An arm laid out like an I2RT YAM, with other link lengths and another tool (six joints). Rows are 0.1 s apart.
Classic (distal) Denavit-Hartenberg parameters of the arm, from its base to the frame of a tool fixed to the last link. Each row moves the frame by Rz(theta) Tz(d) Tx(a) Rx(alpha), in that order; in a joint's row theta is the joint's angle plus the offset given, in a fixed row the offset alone. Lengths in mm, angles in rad.
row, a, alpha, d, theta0
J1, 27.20, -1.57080, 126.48, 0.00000
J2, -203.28, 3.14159, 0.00, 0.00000
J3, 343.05, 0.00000, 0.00, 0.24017
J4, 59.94, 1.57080, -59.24, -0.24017
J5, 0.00, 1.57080, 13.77, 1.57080
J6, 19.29, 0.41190, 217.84, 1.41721
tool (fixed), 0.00, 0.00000, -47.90, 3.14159
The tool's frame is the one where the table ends.
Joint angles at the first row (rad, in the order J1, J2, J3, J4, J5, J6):
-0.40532, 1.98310, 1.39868, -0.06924, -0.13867, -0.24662
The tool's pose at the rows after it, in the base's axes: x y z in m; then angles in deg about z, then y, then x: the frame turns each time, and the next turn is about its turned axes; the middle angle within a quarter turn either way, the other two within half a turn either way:
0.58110 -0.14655 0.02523 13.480 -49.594 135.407
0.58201 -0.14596 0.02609 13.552 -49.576 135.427
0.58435 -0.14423 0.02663 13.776 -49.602 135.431
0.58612 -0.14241 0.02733 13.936 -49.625 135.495
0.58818 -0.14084 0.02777 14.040 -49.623 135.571
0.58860 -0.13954 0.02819 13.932 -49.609 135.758
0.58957 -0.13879 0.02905 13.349 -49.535 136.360
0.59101 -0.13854 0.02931 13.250 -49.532 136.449
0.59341 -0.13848 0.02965 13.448 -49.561 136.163
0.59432 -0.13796 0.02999 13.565 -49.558 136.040
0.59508 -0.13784 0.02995 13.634 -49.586 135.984
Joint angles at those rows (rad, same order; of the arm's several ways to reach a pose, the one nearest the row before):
-0.40265, 1.98961, 1.40748, -0.07496, -0.13600, -0.24663
-0.40113, 1.99188, 1.41318, -0.07878, -0.13600, -0.24663
-0.39693, 1.99952, 1.42427, -0.08184, -0.13600, -0.24624
-0.39310, 2.00447, 1.43263, -0.08525, -0.13635, -0.24547
-0.38929, 2.01168, 1.44329, -0.08908, -0.13599, -0.24433
-0.38700, 2.01210, 1.44561, -0.09213, -0.13560, -0.24204
-0.38548, 2.01665, 1.45589, -0.10206, -0.13562, -0.23595
-0.38395, 2.02279, 1.46468, -0.10507, -0.13446, -0.23402
-0.38127, 2.03194, 1.47652, -0.10548, -0.13064, -0.23403
-0.37937, 2.03460, 1.48071, -0.10625, -0.12874, -0.23403
-0.37862, 2.03763, 1.48411, -0.10586, -0.12836, -0.23403

